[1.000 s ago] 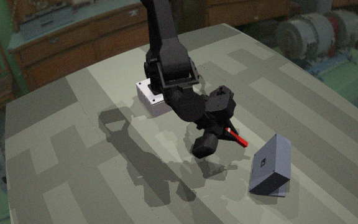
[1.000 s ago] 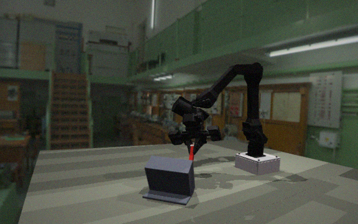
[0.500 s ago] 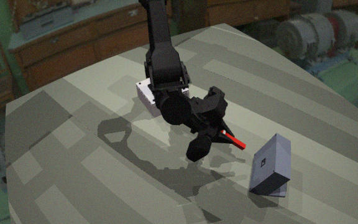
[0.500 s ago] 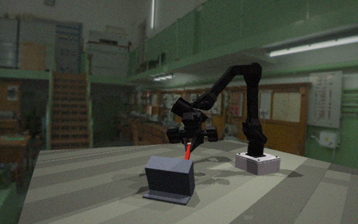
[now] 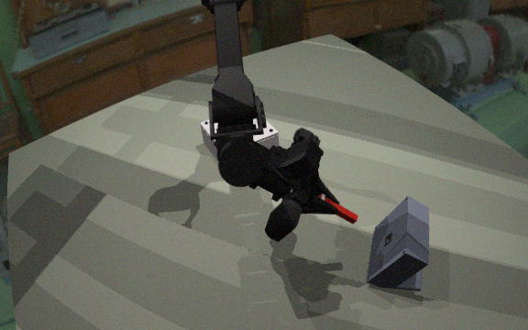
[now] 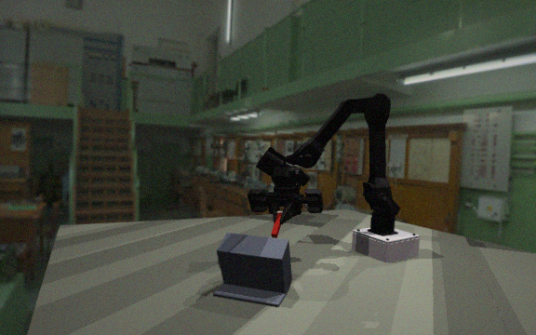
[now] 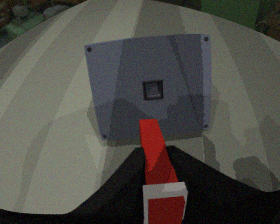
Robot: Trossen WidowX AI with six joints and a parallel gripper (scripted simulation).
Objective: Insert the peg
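Now: gripper tip 90 mm to the right of the sloped dark grey-blue panel, 90 mm short of it and 60 mm above it. Also, from my gripper tip: thin base plate: 110 mm below, 110 mm ahead, 100 mm to the left; then red square peg: 10 mm to the right, 10 mm behind, 10 mm above.
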